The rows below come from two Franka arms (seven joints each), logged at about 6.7 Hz.
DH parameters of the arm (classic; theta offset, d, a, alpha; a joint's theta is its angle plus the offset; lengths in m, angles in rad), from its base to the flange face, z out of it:
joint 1: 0 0.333 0 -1.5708
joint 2: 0 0 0 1.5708
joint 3: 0 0.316 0.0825 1.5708
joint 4: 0 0 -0.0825 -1.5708
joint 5: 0 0.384 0 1.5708
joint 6: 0 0 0.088 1.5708
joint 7: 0 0.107 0 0
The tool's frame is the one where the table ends.
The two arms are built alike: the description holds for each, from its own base.
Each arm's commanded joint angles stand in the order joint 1, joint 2, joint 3, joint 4, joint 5, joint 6, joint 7.
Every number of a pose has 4 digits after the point.
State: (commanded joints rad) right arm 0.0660 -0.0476 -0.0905 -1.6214 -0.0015 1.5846 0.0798; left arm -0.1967 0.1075 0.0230 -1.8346 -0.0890 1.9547 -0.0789
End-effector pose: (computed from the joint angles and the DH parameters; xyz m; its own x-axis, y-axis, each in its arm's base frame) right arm 0.5406 -0.0146 0.6278 0.9945 -0.1040 0.0103 -0.1040 -0.9946 -0.0036; left arm 0.5831 -0.1087 0.4702 0.9981 -0.0619 0.0050 -0.0621 -0.9948 0.0810
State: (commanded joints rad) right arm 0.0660 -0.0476 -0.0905 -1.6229 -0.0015 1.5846 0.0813; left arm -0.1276 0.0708 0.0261 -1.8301 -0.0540 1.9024 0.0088
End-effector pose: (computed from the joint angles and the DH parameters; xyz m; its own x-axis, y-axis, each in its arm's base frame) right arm 0.5406 -0.0146 0.6271 0.9944 -0.1055 0.0088 -0.1055 -0.9944 -0.0035; left arm 0.5794 -0.0633 0.4892 0.9957 -0.0927 0.0015 -0.0926 -0.9945 0.0492
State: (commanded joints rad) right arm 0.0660 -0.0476 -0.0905 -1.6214 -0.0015 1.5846 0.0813; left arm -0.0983 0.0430 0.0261 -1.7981 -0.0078 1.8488 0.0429
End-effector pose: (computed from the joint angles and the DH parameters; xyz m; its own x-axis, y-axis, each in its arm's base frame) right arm 0.5406 -0.0146 0.6278 0.9944 -0.1055 0.0103 -0.1055 -0.9944 -0.0037; left arm 0.5754 -0.0424 0.5158 0.9936 -0.1127 0.0080 -0.1128 -0.9936 0.0061
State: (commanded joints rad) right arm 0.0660 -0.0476 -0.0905 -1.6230 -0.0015 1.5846 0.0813; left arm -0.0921 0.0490 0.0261 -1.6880 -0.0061 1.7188 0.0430
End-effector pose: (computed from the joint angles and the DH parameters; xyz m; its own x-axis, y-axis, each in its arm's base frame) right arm 0.5406 -0.0146 0.6270 0.9944 -0.1055 0.0087 -0.1055 -0.9944 -0.0035; left arm 0.5750 -0.0389 0.5538 0.9940 -0.1079 -0.0180 -0.1078 -0.9942 0.0055
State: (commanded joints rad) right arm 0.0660 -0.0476 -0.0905 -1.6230 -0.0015 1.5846 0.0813; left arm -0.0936 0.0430 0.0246 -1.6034 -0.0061 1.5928 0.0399
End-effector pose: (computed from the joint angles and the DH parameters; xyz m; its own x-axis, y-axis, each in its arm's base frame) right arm 0.5406 -0.0146 0.6270 0.9944 -0.1055 0.0087 -0.1055 -0.9944 -0.0035; left arm 0.5659 -0.0400 0.5869 0.9927 -0.1084 -0.0533 -0.1082 -0.9941 0.0072
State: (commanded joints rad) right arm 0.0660 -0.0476 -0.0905 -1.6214 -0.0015 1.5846 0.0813; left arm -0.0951 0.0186 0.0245 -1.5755 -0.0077 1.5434 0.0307
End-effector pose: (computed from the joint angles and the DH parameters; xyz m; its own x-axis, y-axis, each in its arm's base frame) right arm 0.5406 -0.0146 0.6278 0.9944 -0.1055 0.0103 -0.1055 -0.9944 -0.0037; left arm 0.5552 -0.0402 0.6096 0.9936 -0.1012 -0.0504 -0.1009 -0.9949 0.0088
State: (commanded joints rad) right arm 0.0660 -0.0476 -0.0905 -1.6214 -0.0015 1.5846 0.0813; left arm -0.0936 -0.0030 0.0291 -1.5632 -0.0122 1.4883 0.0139
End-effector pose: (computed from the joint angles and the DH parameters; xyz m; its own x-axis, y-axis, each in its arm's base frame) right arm 0.5406 -0.0146 0.6278 0.9944 -0.1055 0.0103 -0.1055 -0.9944 -0.0037; left arm 0.5435 -0.0365 0.6228 0.9943 -0.0792 -0.0717 -0.0784 -0.9968 0.0133
